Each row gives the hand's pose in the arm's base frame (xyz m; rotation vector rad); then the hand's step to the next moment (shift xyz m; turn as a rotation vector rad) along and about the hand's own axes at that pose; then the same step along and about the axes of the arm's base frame.
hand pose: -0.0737 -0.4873 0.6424 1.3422 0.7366 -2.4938
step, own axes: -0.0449 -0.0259 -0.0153 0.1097 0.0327 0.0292
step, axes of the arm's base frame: 0.0256 0.0280 0.0385 -0.0691 -0.0380 -0.0879
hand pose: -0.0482 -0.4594 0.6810 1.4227 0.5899 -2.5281
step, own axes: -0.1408 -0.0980 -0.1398 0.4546 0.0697 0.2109
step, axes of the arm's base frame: 0.1491 0.1429 0.0795 -0.3790 -0.1362 -0.3063
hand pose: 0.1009 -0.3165 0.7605 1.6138 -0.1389 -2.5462
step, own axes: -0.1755 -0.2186 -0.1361 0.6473 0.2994 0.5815
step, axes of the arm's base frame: 0.1852 0.2414 0.0674 -0.7831 -0.3885 -0.2875
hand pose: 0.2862 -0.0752 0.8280 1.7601 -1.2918 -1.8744
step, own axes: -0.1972 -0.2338 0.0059 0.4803 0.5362 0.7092
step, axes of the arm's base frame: 0.1265 0.2755 -0.0412 -0.9471 -0.3517 -0.0192
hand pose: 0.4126 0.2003 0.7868 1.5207 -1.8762 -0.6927
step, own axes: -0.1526 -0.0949 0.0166 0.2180 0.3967 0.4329
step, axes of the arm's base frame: 0.0722 0.1308 -0.1013 -0.6126 -0.1272 0.0285
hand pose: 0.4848 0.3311 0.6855 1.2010 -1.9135 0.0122
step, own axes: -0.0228 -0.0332 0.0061 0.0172 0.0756 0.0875
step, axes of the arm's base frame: 0.0246 -0.0037 -0.0323 -0.1158 -0.0085 -0.0138
